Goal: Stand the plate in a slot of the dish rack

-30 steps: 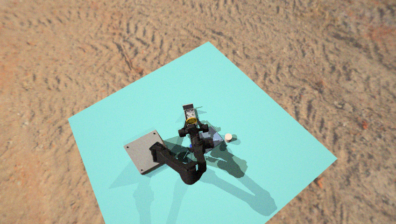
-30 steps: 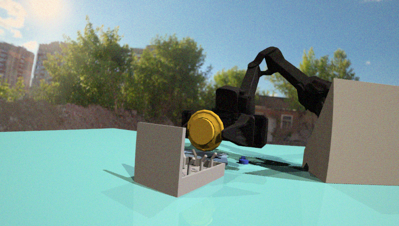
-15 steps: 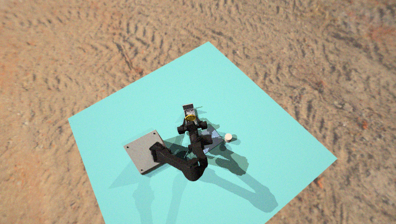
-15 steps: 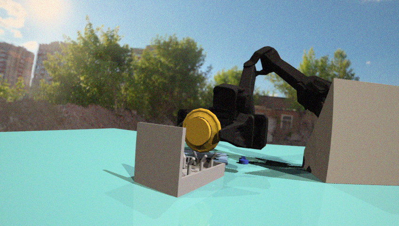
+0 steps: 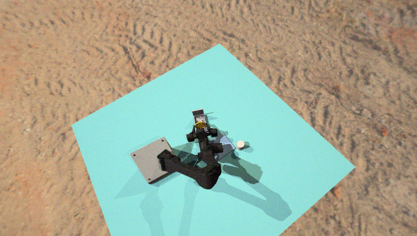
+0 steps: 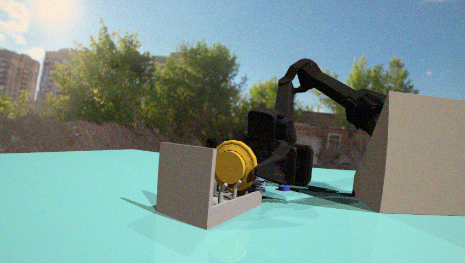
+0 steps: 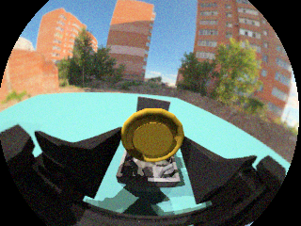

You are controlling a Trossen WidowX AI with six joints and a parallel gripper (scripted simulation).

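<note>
My gripper tip is 10 mm to the left of the yellow plate. From my gripper tip the other things lie so: dish rack (10 mm ahead, 20 mm to the left, 30 mm below); pale blue mat (180 mm to the right, 50 mm below); blue spoon (110 mm behind, 170 mm to the right, 50 mm below).
</note>
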